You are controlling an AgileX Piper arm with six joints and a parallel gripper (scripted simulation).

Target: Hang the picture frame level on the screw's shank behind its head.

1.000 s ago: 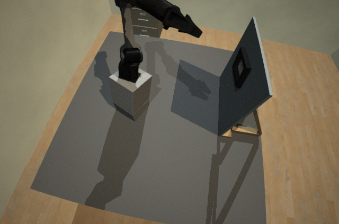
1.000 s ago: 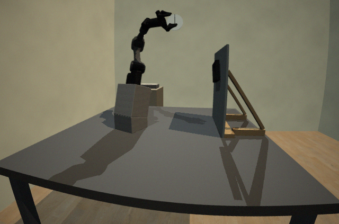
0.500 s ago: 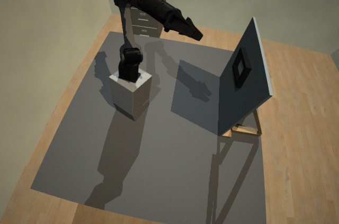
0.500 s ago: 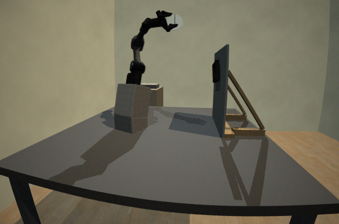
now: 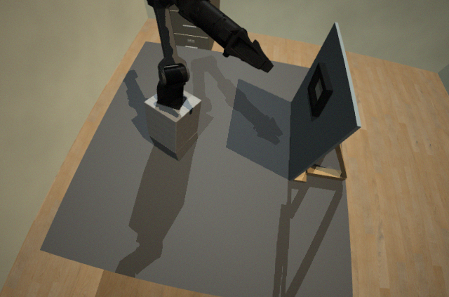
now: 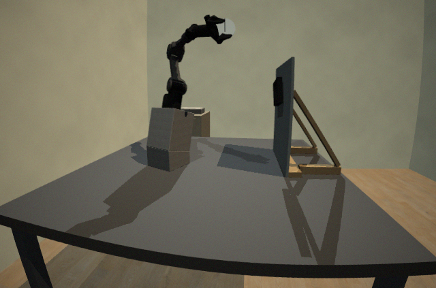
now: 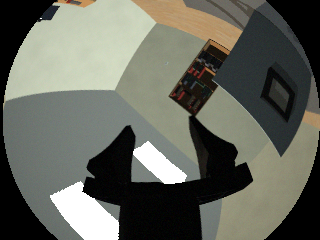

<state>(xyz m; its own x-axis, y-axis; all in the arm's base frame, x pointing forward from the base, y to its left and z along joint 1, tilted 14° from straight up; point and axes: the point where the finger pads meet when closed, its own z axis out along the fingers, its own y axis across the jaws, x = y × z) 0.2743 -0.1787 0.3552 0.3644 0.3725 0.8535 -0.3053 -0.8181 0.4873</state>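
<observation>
My gripper is now 23 cm short of the black picture frame, 26 cm to the right of it and 27 cm above it. Also, from my hand: upright board 25 cm ahead, 25 cm to the left, 38 cm below.
</observation>
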